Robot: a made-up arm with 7 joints. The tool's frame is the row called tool.
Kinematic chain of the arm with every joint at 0, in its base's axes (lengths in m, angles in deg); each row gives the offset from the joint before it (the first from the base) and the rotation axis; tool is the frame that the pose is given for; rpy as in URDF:
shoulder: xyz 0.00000 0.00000 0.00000 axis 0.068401 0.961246 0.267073
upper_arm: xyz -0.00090 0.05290 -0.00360 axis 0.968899 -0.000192 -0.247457
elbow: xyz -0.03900 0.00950 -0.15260 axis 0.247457 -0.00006 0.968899
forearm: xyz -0.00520 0.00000 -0.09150 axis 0.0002 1 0.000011
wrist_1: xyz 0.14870 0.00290 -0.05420 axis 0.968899 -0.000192 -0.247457
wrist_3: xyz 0.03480 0.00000 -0.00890 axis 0.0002 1 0.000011
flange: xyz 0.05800 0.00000 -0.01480 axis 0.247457 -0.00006 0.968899
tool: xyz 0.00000 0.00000 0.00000 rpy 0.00 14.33 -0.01
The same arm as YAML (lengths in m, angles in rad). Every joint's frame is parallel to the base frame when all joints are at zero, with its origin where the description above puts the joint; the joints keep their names.
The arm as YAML. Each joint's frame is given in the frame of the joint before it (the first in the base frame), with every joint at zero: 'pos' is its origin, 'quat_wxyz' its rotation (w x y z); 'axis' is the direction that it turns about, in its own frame. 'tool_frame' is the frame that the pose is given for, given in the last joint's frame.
length_unit: m
angle_unit: rad
joints:
  - joint: shoulder
    pos: [0.0, 0.0, 0.0]
    quat_wxyz: [1.0, 0.0, 0.0, 0.0]
    axis: [0.068403, 0.961235, 0.26711]
  - joint: upper_arm
    pos: [-0.0009, 0.0529, -0.0036]
    quat_wxyz: [1.0, 0.0, 0.0, 0.0]
    axis: [0.968889, -0.0002, -0.247497]
  - joint: elbow
    pos: [-0.039, 0.0095, -0.1526]
    quat_wxyz: [1.0, 0.0, 0.0, 0.0]
    axis: [0.247497, -0.0001, 0.968889]
  - joint: forearm
    pos: [-0.0052, 0.0, -0.0915]
    quat_wxyz: [1.0, 0.0, 0.0, 0.0]
    axis: [0.0002, 1.0, 0.0]
  - joint: wrist_1
    pos: [0.1487, 0.0029, -0.0542]
    quat_wxyz: [1.0, 0.0, 0.0, 0.0]
    axis: [0.968889, -0.0002, -0.247497]
  - joint: wrist_3
    pos: [0.0348, 0.0, -0.0089]
    quat_wxyz: [1.0, 0.0, 0.0, 0.0]
    axis: [0.0002, 1.0, 0.0]
  - joint: flange
    pos: [0.058, 0.0, -0.0148]
    quat_wxyz: [1.0, 0.0, 0.0, 0.0]
    axis: [0.247497, -0.0001, 0.968889]
tool_frame:
  pos: [0.0, 0.0, 0.0]
  quat_wxyz: [0.992191, 0.000011, 0.124727, -0.000087]

